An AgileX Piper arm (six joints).
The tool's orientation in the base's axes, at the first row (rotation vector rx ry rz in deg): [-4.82 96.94 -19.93]
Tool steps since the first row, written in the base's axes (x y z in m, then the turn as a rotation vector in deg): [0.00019 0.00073 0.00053 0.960 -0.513 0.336]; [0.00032 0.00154 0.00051 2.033 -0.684 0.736]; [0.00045 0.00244 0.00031 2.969 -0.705 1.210]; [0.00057 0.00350 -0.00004 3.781 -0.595 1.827]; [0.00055 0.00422 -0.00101 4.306 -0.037 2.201]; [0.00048 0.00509 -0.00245 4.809 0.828 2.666]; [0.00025 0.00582 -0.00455 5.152 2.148 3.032]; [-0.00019 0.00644 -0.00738 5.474 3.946 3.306]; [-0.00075 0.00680 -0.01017 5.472 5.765 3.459]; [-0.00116 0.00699 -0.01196 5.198 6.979 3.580]
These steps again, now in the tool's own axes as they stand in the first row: [-0.00072 0.00057 0.00000 -0.340 -0.442 0.993]; [-0.00093 0.00137 -0.00002 -0.845 -0.561 2.028]; [-0.00098 0.00230 -0.00003 -1.437 -0.578 2.894]; [-0.00094 0.00342 -0.00007 -2.180 -0.527 3.600]; [-0.00019 0.00437 -0.00011 -2.760 -0.024 3.971]; [0.00097 0.00558 -0.00017 -3.502 0.742 4.255]; [0.00283 0.00682 -0.00030 -4.239 1.944 4.313]; [0.00544 0.00813 -0.00052 -5.007 3.624 4.274]; [0.00810 0.00916 -0.00083 -5.614 5.310 3.928]; [0.00983 0.00978 -0.00106 -5.995 6.391 3.428]
